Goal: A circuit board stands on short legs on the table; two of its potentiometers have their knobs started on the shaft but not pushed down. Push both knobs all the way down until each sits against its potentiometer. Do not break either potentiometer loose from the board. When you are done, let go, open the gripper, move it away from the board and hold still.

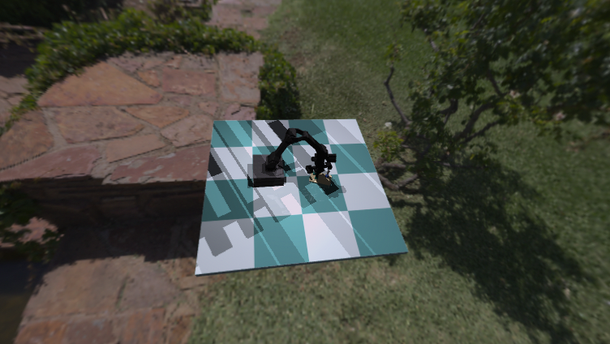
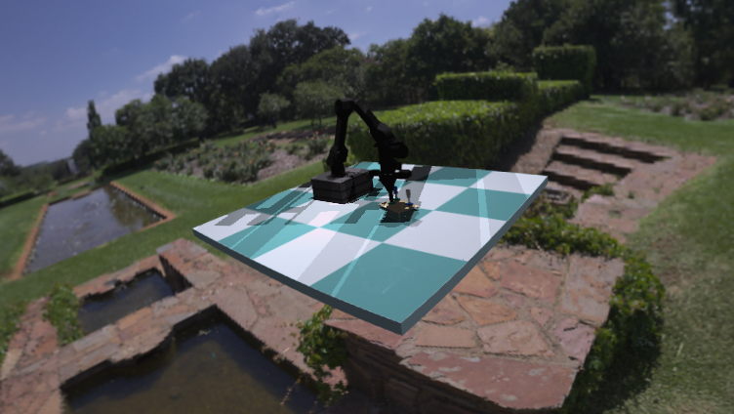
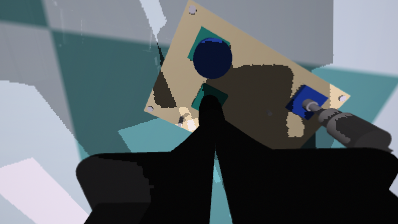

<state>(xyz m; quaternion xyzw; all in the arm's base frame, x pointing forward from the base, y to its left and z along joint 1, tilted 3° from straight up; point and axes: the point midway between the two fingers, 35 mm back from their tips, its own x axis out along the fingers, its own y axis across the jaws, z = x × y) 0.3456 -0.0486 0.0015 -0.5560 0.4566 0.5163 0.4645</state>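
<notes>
Right now the blue potentiometer is 80 mm ahead of my gripper tip, 10 mm to the left of it and 10 mm below it.
</notes>
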